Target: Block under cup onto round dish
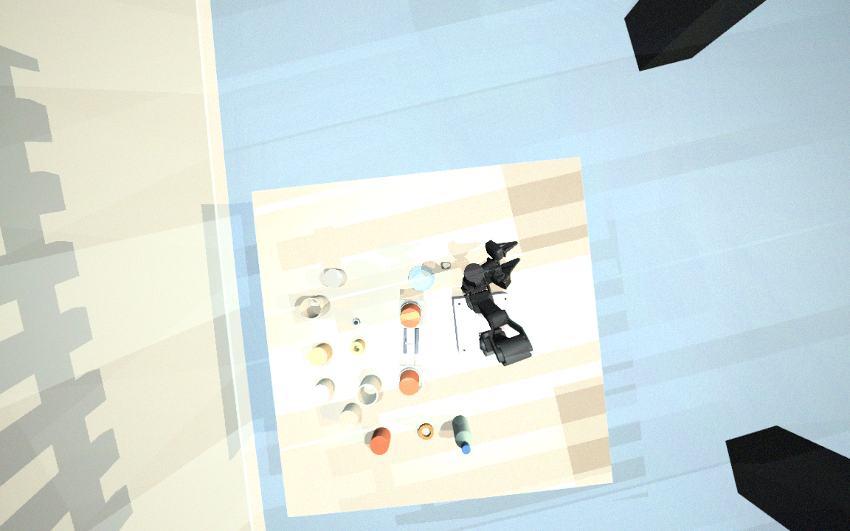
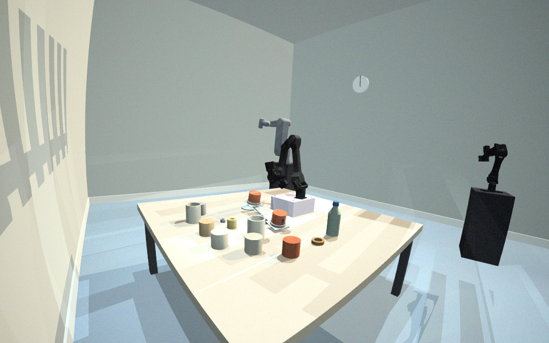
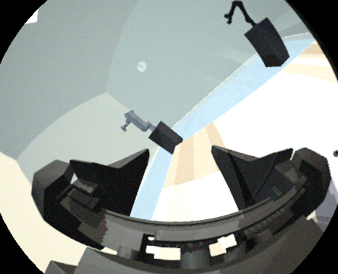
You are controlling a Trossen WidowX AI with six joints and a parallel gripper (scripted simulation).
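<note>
Now: the pale grey-blue block 48 cm ahead of my gripper tip, 37 cm to the left of it and 14 cm below it. Also, from my gripper tip: bottle (60 cm to the left, 34 cm ahead, 7 cm below); then round white dish (34 cm ahead, 18 cm below, 1 cm to the left); then orange ring (60 cm to the left, 47 cm ahead, 18 cm below).
</note>
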